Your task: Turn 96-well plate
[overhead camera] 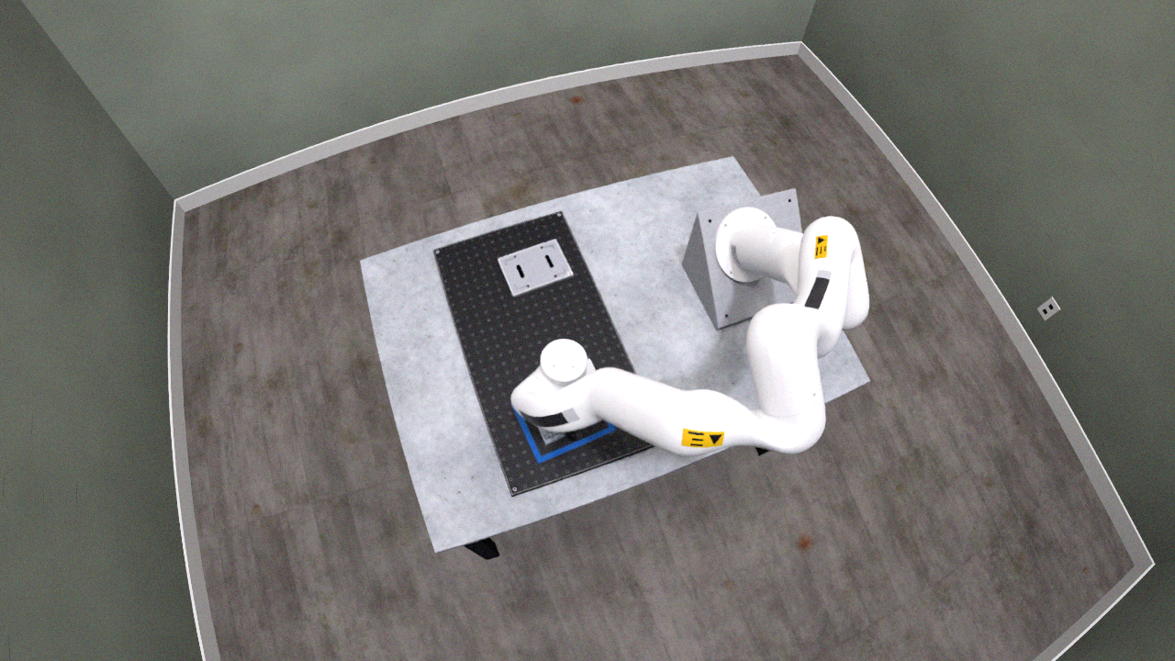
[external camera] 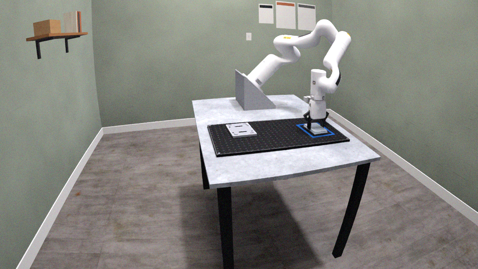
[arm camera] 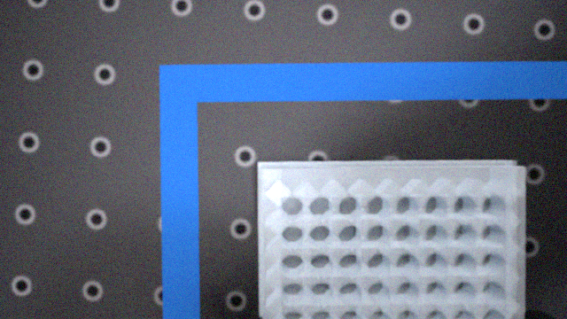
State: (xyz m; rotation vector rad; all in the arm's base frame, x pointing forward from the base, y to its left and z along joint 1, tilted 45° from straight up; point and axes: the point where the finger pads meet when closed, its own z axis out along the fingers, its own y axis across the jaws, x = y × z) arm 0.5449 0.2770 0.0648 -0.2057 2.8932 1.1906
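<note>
The 96-well plate lies 1 cm below my hand. Also, from my hand: slotted fixture plate (41 cm to the right, 5 cm behind, 1 cm below).
</note>
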